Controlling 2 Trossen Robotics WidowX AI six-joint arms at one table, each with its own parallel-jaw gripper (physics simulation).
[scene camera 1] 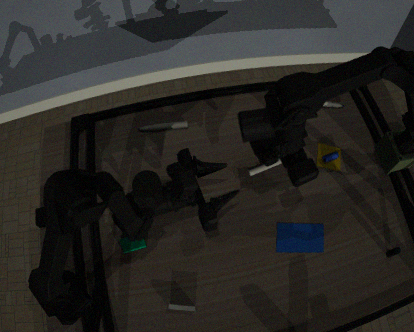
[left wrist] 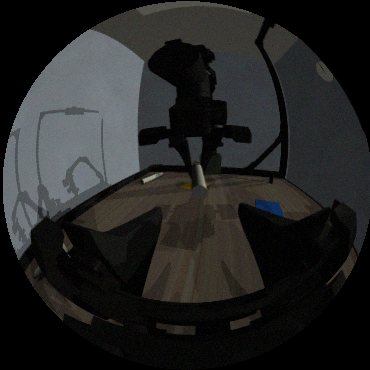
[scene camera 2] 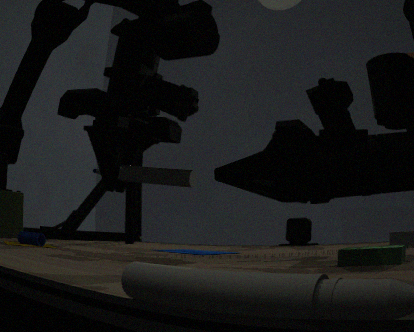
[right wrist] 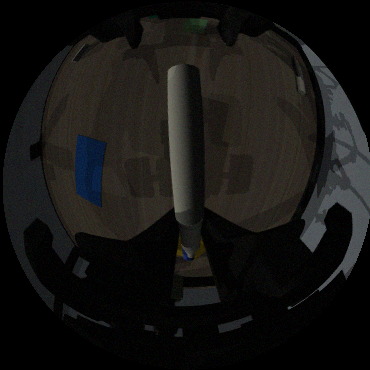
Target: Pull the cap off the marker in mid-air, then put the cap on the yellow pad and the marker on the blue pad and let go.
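Places are measured from the left arm's base along level axes (x ahead, y left, z up), in centimetres.
Where they show: left gripper, between the fingertips: (scene camera 1: 232, 177) (left wrist: 200, 210) (scene camera 2: 228, 177) (right wrist: 182, 38); right gripper, between the fingertips: (scene camera 1: 286, 161) (scene camera 2: 114, 191) (right wrist: 187, 211); left arm's base, origin of its link: (scene camera 1: 62, 297); right arm's base, origin of its link: (scene camera 1: 404, 144).
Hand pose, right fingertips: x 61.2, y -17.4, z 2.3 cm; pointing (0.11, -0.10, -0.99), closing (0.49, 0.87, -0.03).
Observation:
Things, the pixels of their top centre, and the offset from my right fingertips.
- small blue cap, centre of its top: (scene camera 2: 31, 232) (right wrist: 186, 254) (scene camera 1: 331, 155) dz -5.8, dx +14.0, dy -8.6 cm
- yellow pad, centre of its top: (scene camera 2: 28, 244) (right wrist: 188, 248) (scene camera 1: 329, 156) (left wrist: 194, 185) dz -7.6, dx +14.3, dy -8.2 cm
- pale uncapped marker, centre of its top: (right wrist: 188, 195) (scene camera 2: 138, 163) (left wrist: 196, 164) (scene camera 1: 276, 159) dz +3.1, dx -2.9, dy +1.7 cm
- blue pad, centre of its top: (scene camera 2: 194, 251) (right wrist: 86, 172) (scene camera 1: 300, 237) (left wrist: 269, 211) dz -7.6, dx -10.4, dy -14.6 cm
A small blue cap (scene camera 1: 330, 157) (scene camera 2: 32, 238) (right wrist: 186, 254) lies on the yellow pad (scene camera 1: 322, 149) (scene camera 2: 11, 243) (left wrist: 187, 185) (right wrist: 200, 248). My right gripper (scene camera 2: 114, 177) (left wrist: 196, 177) (right wrist: 187, 211) is shut on the pale uncapped marker (scene camera 1: 264, 168) (scene camera 2: 155, 176) (left wrist: 200, 182) (right wrist: 187, 145), holding it level in the air near its nib end. My left gripper (scene camera 1: 231, 178) (scene camera 2: 217, 174) (left wrist: 200, 210) (right wrist: 182, 38) is open and empty, a little apart from the marker's free end. The blue pad (scene camera 1: 300, 237) (scene camera 2: 196, 252) (left wrist: 269, 207) (right wrist: 90, 170) is bare.
A marker (scene camera 1: 162, 126) lies at the upper left in scene camera 1; another (scene camera 1: 332, 104) (left wrist: 151, 177) lies behind the right arm. A green block (scene camera 1: 133, 244) (scene camera 2: 371, 255) is near the left arm. An olive box (scene camera 1: 395, 152) (scene camera 2: 11, 212) stands by the edge frame.

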